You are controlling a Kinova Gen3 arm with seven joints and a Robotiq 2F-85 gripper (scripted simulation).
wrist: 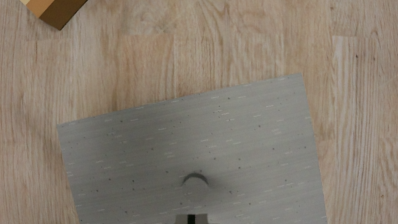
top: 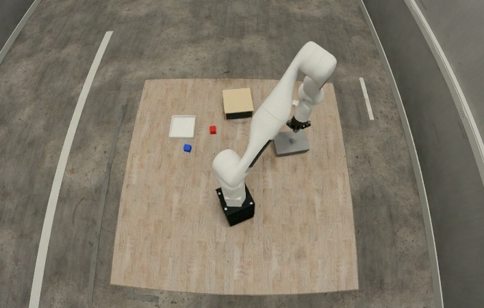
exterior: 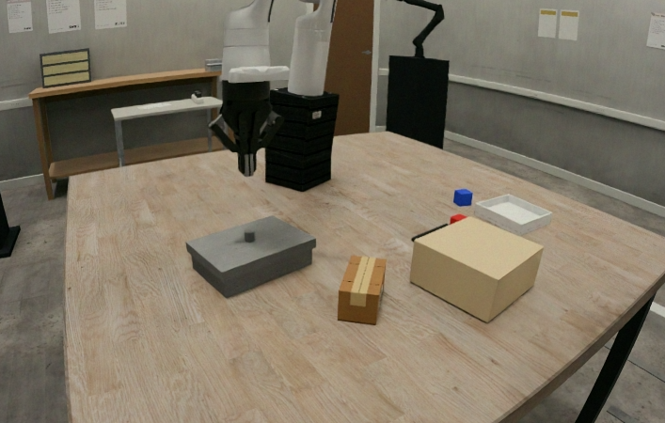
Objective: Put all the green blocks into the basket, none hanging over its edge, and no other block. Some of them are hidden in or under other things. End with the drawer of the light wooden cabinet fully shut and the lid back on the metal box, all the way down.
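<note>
Now: hand 14 cm above the lid. The rest, counted from my hand: small cardboard box 18 cm ahead, 15 cm below, 11 cm to the left; grey metal box 16 cm below; drawer 31 cm to the left, 22 cm ahead, 15 cm below.
</note>
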